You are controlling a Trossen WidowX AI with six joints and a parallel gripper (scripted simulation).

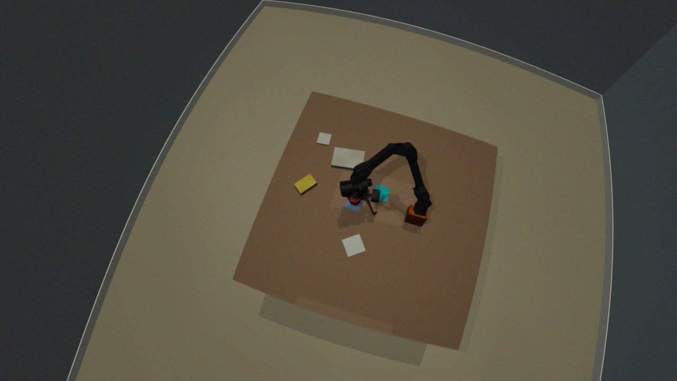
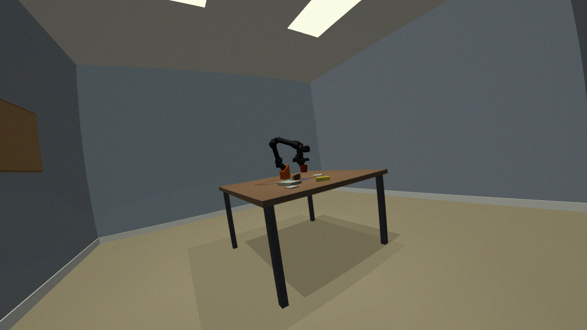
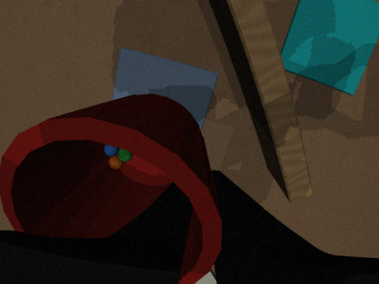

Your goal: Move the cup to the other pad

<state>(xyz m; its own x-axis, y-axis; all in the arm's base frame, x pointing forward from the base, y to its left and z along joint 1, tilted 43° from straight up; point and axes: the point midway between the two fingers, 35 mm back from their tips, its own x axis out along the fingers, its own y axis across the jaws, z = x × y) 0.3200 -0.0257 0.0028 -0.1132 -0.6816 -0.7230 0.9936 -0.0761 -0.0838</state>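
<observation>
Right now my gripper tip is 11 cm past the teal pad, 9 cm to the left of it and 11 cm above it. Also, from my gripper tip: red cup: 3 cm ahead; wooden bar: 4 cm behind, 5 cm to the right, 9 cm below; yellow block: 32 cm ahead, 6 cm to the right, 9 cm below.
</observation>
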